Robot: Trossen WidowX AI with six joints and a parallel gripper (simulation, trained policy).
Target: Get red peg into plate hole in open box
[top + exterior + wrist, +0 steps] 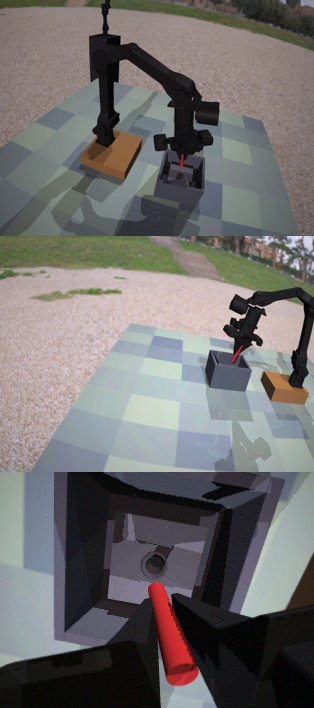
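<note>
The red peg lies 1 cm to the left of my gripper tip and 1 cm above it. Round my gripper tip: dark grey box 10 cm below, 1 cm to the right, 1 cm ahead; then plate 8 cm below, 1 cm to the right, 1 cm ahead.
</note>
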